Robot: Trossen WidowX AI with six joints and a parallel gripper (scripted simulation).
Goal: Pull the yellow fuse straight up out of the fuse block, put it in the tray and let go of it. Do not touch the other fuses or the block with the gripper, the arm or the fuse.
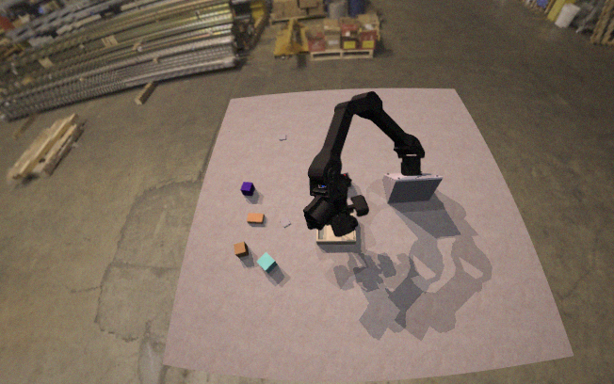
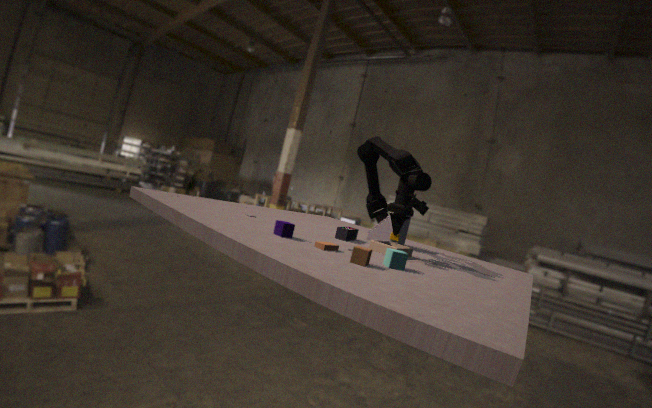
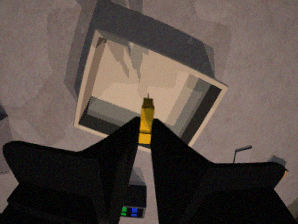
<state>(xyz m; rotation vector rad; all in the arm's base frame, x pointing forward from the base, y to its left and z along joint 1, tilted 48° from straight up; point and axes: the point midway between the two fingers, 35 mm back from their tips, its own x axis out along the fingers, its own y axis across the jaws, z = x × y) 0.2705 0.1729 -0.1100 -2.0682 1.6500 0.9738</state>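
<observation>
The yellow fuse lies 10 mm below my gripper tip. Round my gripper tip: beige tray 60 mm below.
</observation>
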